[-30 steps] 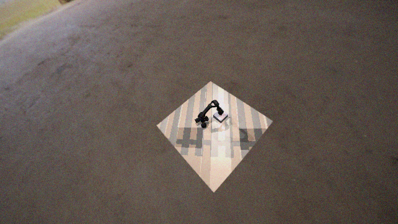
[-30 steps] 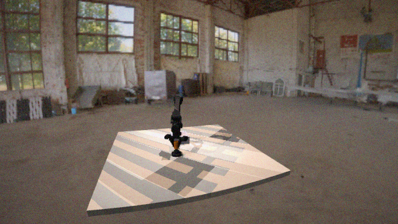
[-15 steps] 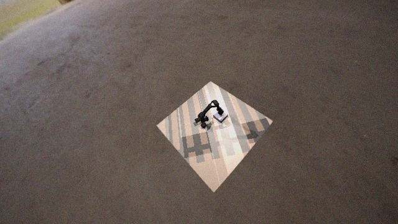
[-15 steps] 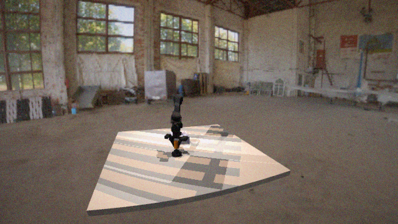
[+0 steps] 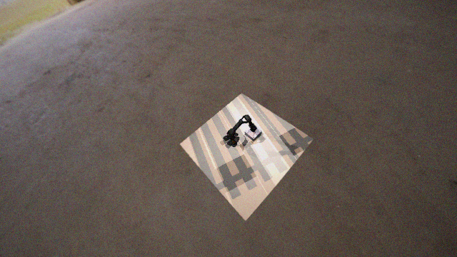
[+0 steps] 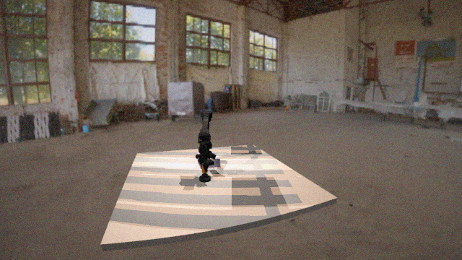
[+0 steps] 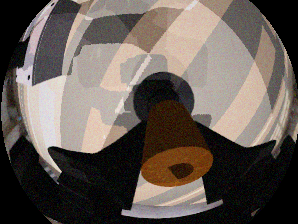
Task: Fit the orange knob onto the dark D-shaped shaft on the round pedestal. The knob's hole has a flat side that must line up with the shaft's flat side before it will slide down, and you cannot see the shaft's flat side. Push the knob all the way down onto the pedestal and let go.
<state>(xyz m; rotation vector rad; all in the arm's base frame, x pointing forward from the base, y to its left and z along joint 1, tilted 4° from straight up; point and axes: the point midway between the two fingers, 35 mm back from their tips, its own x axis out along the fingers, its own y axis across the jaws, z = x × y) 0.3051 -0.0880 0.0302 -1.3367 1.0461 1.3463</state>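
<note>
My gripper tip is now 20 mm below the orange knob. Also, from my gripper tip: dark round pedestal (40 mm below).
</note>
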